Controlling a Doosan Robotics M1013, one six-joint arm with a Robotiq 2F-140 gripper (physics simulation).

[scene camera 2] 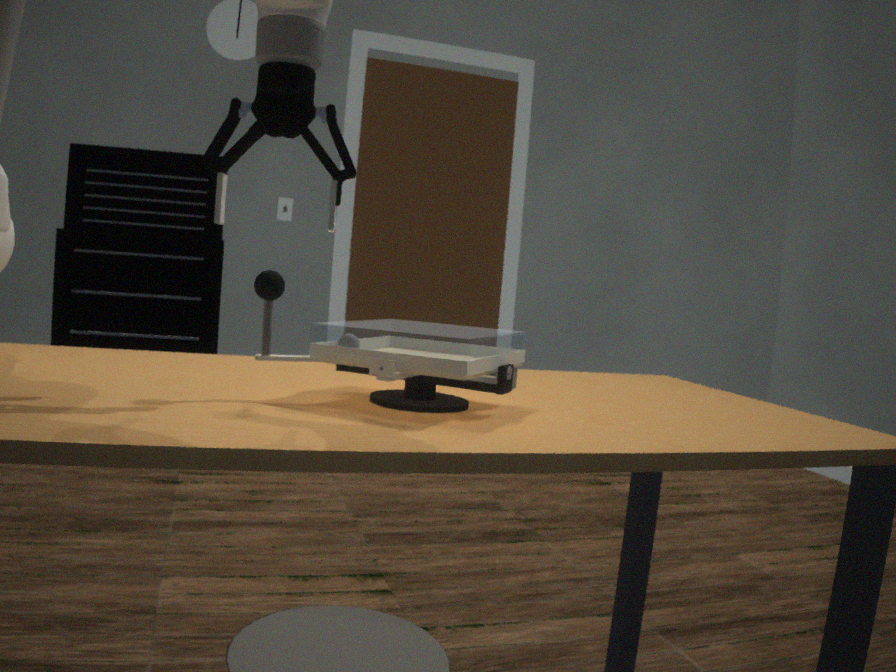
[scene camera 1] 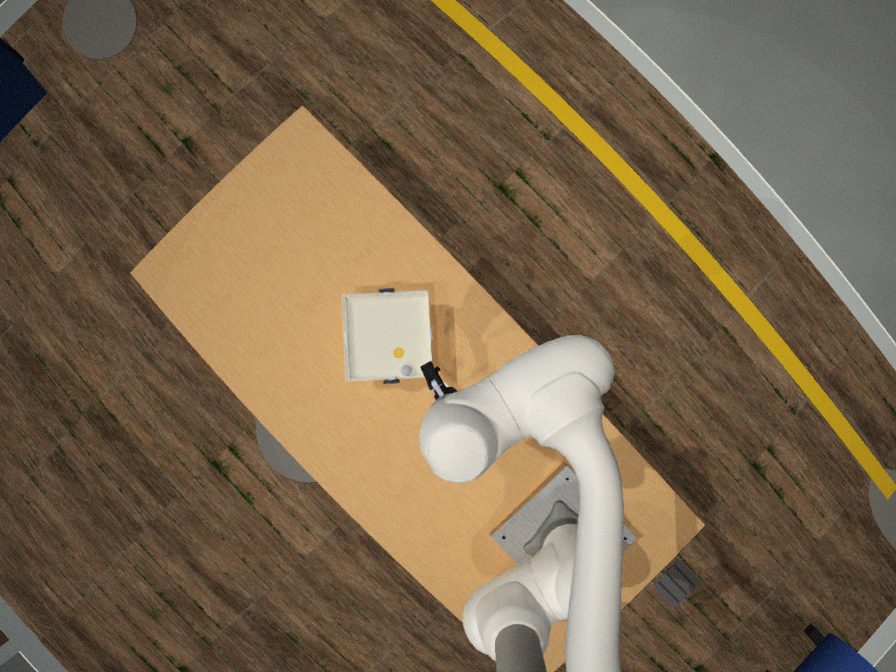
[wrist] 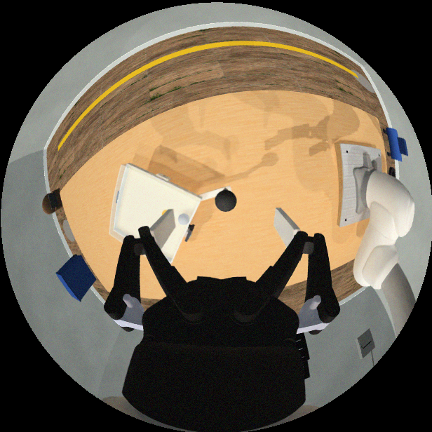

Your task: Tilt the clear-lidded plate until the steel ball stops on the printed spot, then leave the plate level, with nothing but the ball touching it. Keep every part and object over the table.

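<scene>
The white square plate [scene camera 1: 376, 321] [scene camera 2: 434, 361] [wrist: 142, 200] has a clear lid. I cannot tell whether it is exactly level. The steel ball [scene camera 1: 406, 370] [scene camera 2: 348, 339] [wrist: 183, 219] is off the orange printed spot [scene camera 1: 398, 352] [wrist: 164, 212], near the plate's corner on the handle side. The spot is partly behind a finger in the wrist view. The handle's black knob [scene camera 2: 269, 285] [wrist: 225, 200] stands on a thin rod [scene camera 2: 267, 329]. My gripper [scene camera 2: 275, 226] [wrist: 224, 216] is wide open and empty, above the knob, with its fingers apart from knob and plate.
The plate rests on a black round base [scene camera 2: 419, 400] on the wooden table [scene camera 1: 238, 238] [scene camera 2: 615, 419] [wrist: 250, 245]. The arm's grey mounting plate [scene camera 1: 517, 535] [wrist: 350, 200] is at the table's other end. In the first scene view the white arm [scene camera 1: 539, 390] covers the handle's knob.
</scene>
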